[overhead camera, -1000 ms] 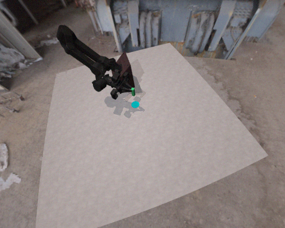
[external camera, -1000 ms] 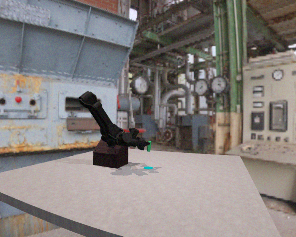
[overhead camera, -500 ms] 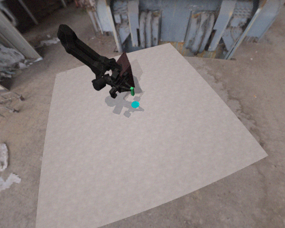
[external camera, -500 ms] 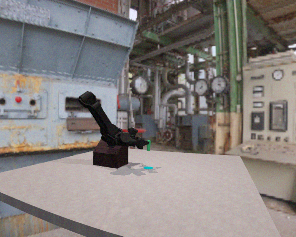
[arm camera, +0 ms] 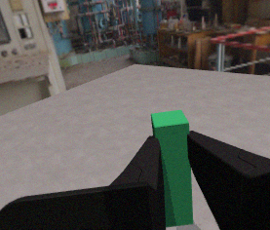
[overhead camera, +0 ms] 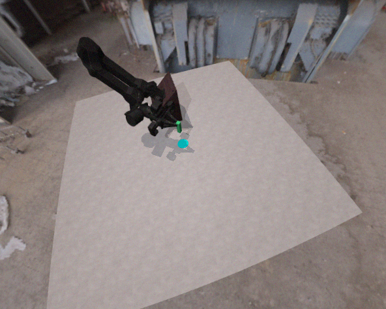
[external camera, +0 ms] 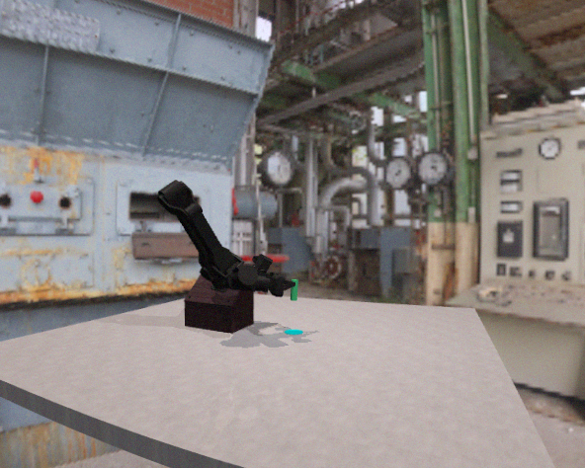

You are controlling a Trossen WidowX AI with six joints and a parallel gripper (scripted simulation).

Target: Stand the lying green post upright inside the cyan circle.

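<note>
Right now the cyan circle is 160 mm below my gripper tip. From my gripper tip the other things lie so: green post: 20 mm below.
</note>
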